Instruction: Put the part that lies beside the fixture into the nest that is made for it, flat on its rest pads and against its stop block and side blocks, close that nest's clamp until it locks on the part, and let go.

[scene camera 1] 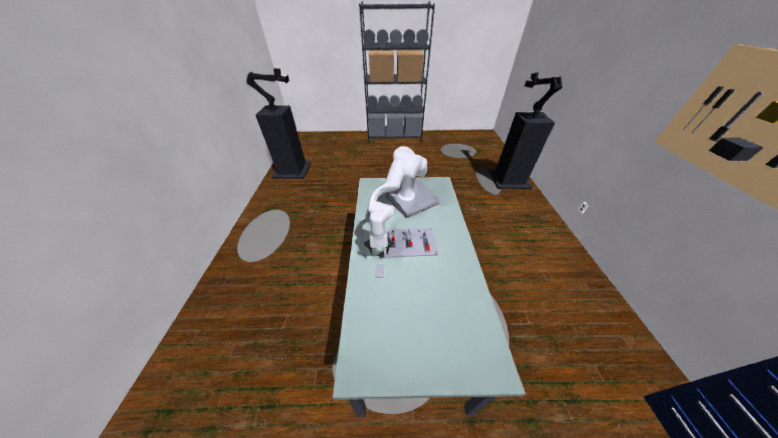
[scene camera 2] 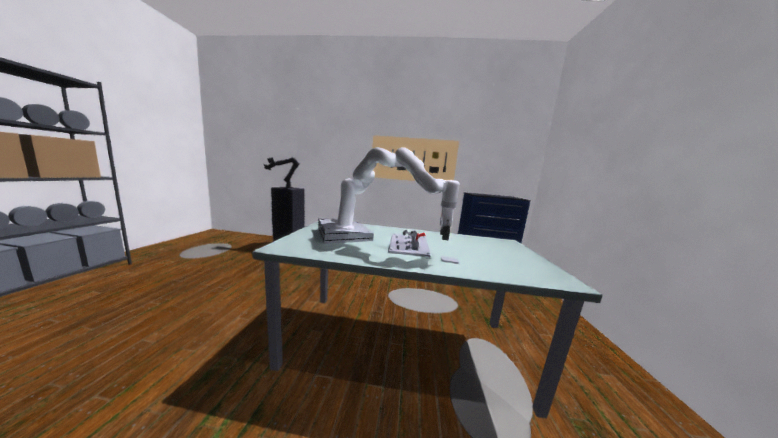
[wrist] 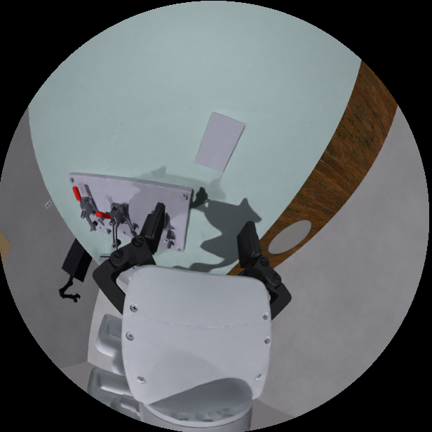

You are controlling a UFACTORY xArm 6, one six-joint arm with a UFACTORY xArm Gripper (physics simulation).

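Seen in the pictures: gripper, fingertip midpoint: (scene camera 1: 379,251) (scene camera 2: 443,237); arm's base at its link origin: (scene camera 1: 406,194) (scene camera 2: 344,226).
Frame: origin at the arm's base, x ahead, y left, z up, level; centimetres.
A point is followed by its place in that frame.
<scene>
The part, a flat pale grey rectangular plate (scene camera 1: 379,270) {x 66.3, y -17.7, z -6.0 cm} (scene camera 2: 449,260) {x 65.8, y -19.4, z -6.0 cm} (wrist: 220,142), lies flat on the table, beside and apart from the fixture. The fixture (scene camera 1: 416,252) {x 52.5, y 5.3, z -5.5 cm} (scene camera 2: 412,252) {x 45.9, y -15.9, z -5.5 cm} (wrist: 135,189) is a pale grey base plate with small blocks and three red-handled toggle clamps. Two clamp handles (wrist: 76,193) (wrist: 103,215) show in the wrist view; the third clamp is largely hidden behind a finger. My gripper (scene camera 1: 378,253) {x 61.5, y -17.6, z 5.8 cm} (scene camera 2: 445,235) {x 61.5, y -17.6, z 5.8 cm} (wrist: 204,221) is open and empty, above the table near the end of the fixture closest to the part. I cannot tell the clamps' exact states.
The light green table (scene camera 1: 424,337) {x 104.1, y 6.4, z -6.9 cm} (scene camera 2: 506,266) {x 96.4, y -14.6, z -7.0 cm} (wrist: 150,65) carries the arm's grey base (scene camera 1: 427,204) {x 8.8, y 15.9, z -2.0 cm} (scene camera 2: 348,235) {x 6.2, y -9.0, z -2.5 cm} behind the fixture. The table's long edge runs close beside the gripper. Two dark pedestals (scene camera 1: 283,144) (scene camera 1: 521,152) with small arms stand on the floor beyond the table.
</scene>
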